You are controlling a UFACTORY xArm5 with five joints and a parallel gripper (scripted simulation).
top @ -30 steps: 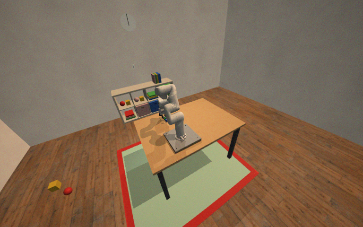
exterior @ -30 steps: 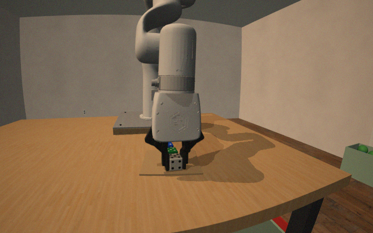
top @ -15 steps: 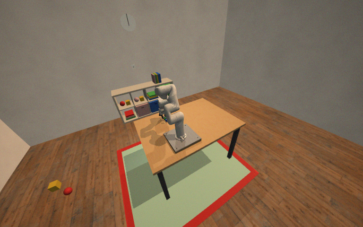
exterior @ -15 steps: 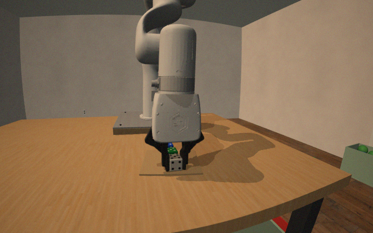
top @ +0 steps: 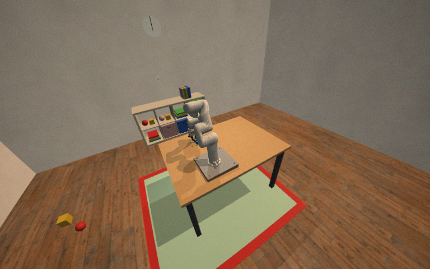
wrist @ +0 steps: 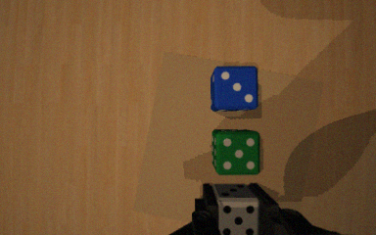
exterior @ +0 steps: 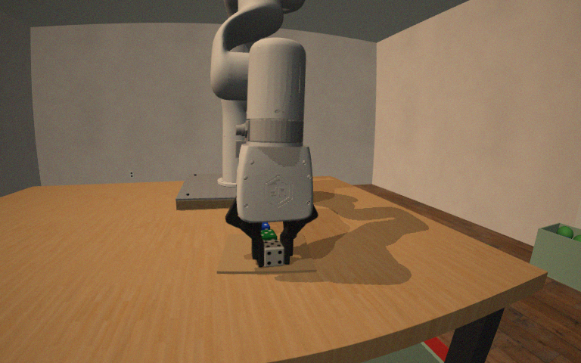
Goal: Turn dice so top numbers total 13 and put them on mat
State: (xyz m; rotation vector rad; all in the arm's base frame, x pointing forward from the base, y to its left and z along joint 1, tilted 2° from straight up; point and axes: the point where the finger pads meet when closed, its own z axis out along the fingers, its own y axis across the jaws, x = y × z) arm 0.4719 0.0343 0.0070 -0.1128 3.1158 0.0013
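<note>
Now: the white die 10 mm below my hand. The rest, counted from my hand: green die (50 mm behind, 10 mm below); blue die (90 mm behind, 10 mm to the right, 10 mm below); tan mat (50 mm behind, 20 mm below).
</note>
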